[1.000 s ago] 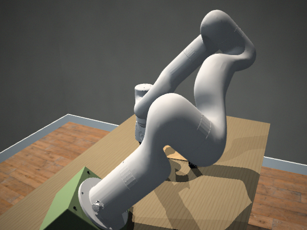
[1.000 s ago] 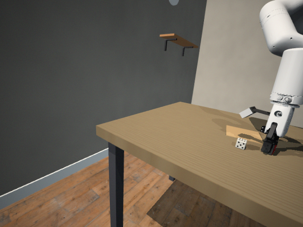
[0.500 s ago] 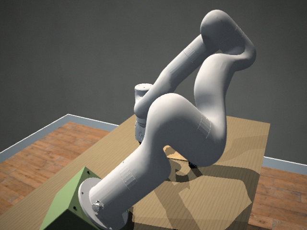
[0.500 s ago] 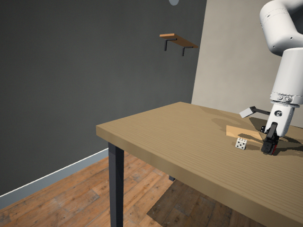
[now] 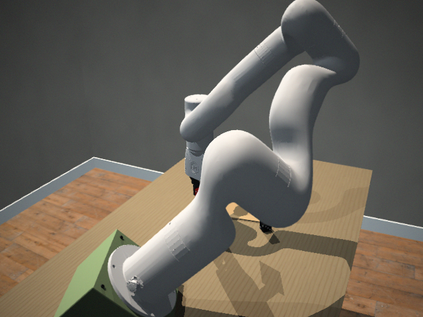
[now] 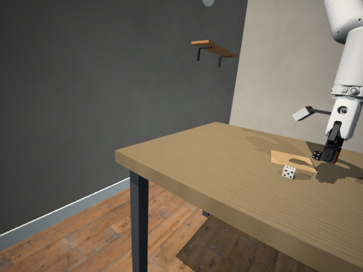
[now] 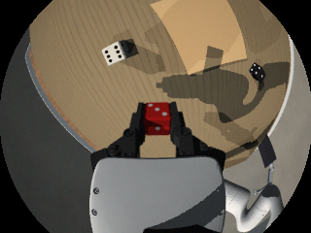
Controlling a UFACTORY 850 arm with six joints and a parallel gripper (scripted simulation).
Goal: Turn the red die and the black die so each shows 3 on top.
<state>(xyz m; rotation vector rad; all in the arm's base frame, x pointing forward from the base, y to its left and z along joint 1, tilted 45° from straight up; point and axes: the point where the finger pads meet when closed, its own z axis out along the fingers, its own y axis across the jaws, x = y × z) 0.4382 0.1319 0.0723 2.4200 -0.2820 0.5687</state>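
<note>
The white die is 90 mm ahead of my hand, 30 mm to the left of it and 70 mm below it. Also, from my hand: red die: 10 mm below; tan mat: 80 mm ahead, 120 mm to the right, 90 mm below; black die: 20 mm behind, 230 mm to the right, 70 mm below.
</note>
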